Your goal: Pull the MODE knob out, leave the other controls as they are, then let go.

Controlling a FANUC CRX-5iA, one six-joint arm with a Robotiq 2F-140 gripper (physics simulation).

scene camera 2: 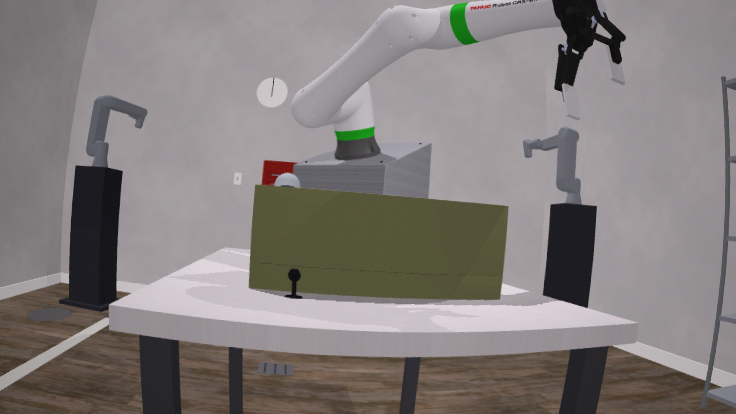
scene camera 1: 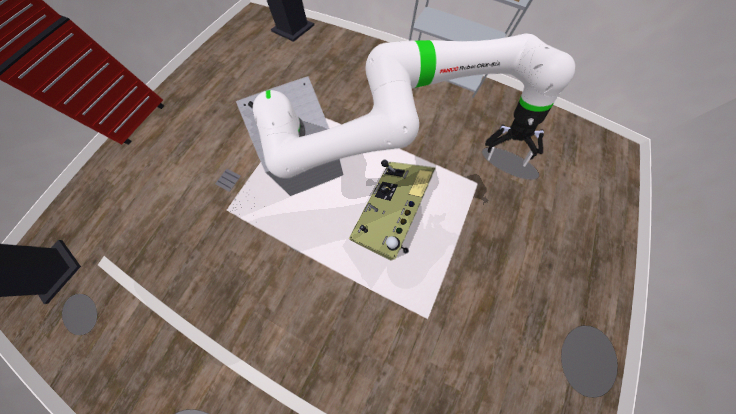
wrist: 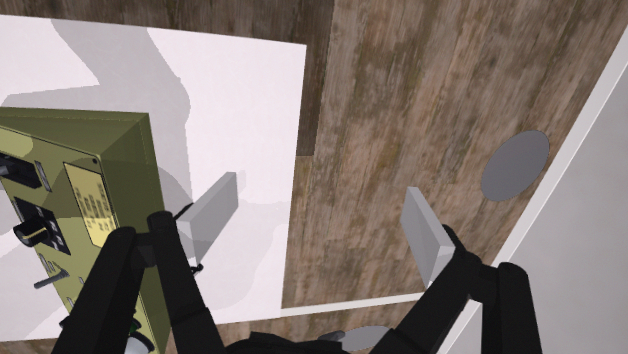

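Seen in the pictures: gripper, fingertip midpoint: [scene camera 2: 594, 100] [scene camera 1: 506, 160] [wrist: 319, 197]; arm's base, link origin: [scene camera 2: 357, 154].
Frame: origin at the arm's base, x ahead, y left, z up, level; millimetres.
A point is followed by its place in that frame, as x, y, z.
A green control box [scene camera 1: 383, 222] {562, -52, -225} [scene camera 2: 378, 244] {666, 61, -254} [wrist: 134, 150] {633, 284, -262} sits on the white table [scene camera 1: 303, 234] {231, -331, -354} [scene camera 2: 370, 342] {959, 49, -370} [wrist: 240, 65] {780, 443, -355}. A round black knob [scene camera 1: 386, 190] {481, 98, -225} [wrist: 31, 233] {479, 119, -226} with a pale line stands on a black plate on its face; its label is too small to read, so I cannot confirm that it is the MODE knob. The knob is hidden in scene camera 2. My gripper [scene camera 1: 508, 157] {856, 409, 21} [scene camera 2: 594, 90] {856, 409, 21} [wrist: 319, 197] {856, 409, 21} is open and empty, high above and beyond the box's side with the yellow label plate, apart from all controls.
The box also bears a black-ball lever [scene camera 1: 384, 163] {394, 206, -193}, a metal toggle [scene camera 1: 371, 208] {469, -21, -230} [wrist: 51, 280] {481, -10, -238}, a small black control [scene camera 1: 363, 229] {502, -137, -219}, several coloured buttons [scene camera 1: 407, 212] {631, 38, -163} and a white dome [scene camera 1: 392, 242] {648, -124, -133} [scene camera 2: 287, 180] {668, -117, -148}. A small black stand [scene camera 1: 405, 250] {735, -85, -339} [scene camera 2: 293, 284] {736, -83, -333} is beside the box.
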